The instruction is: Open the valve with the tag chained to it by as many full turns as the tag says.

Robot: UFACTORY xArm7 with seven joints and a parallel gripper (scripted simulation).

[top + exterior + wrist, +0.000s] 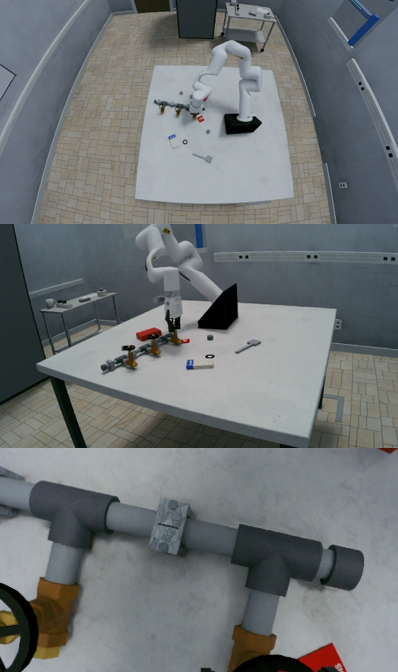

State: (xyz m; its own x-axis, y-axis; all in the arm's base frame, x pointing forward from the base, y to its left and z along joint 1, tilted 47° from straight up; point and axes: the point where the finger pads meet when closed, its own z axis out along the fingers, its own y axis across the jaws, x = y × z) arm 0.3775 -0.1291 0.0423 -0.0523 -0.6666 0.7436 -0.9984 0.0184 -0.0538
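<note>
My hand is 9 cm above the red tag, 4 cm past it and 3 cm to the right of it. Round my hand: white box: 20 cm to the left, 19 cm ahead, 9 cm below; red block: 21 cm to the right, 8 cm below, 8 cm behind; grey flat tool: 36 cm to the left, 9 cm below, 3 cm behind.
</note>
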